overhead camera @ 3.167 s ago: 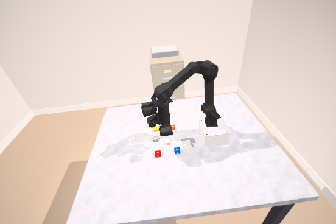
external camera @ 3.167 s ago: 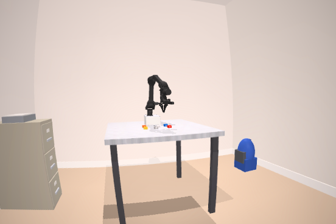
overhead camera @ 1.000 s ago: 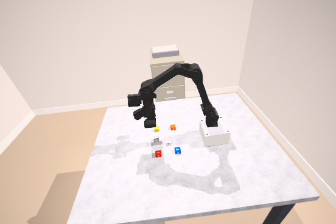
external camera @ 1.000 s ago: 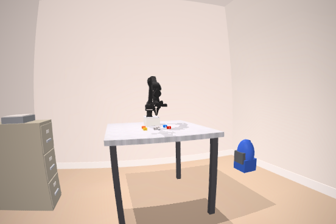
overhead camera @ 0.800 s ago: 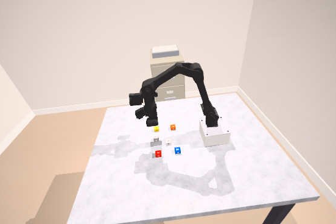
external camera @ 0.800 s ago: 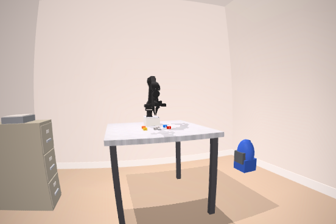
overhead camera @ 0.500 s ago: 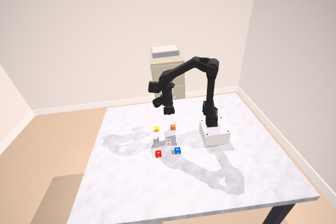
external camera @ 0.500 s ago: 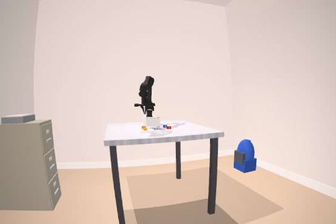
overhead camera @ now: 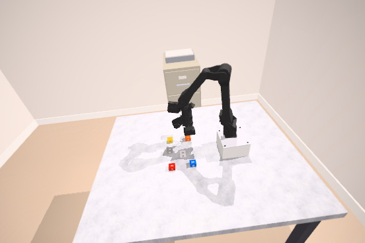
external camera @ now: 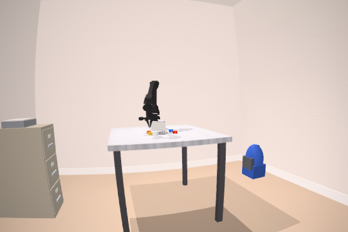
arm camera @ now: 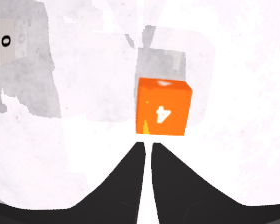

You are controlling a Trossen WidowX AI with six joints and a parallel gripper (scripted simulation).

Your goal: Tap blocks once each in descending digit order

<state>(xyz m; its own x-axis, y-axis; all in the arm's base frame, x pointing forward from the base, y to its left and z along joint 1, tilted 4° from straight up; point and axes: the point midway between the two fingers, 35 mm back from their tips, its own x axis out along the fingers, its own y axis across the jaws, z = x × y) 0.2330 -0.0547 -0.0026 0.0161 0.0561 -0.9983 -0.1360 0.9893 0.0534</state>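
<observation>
Now: the orange block 1 cm ahead of my gripper tip, 1 cm to the right of it and 4 cm below it. From my gripper tip the other things lie so: red block: 9 cm ahead, 21 cm to the left, 4 cm below; yellow block: 12 cm ahead, 4 cm below; blue block: 2 cm behind, 19 cm to the left, 4 cm below.
</observation>
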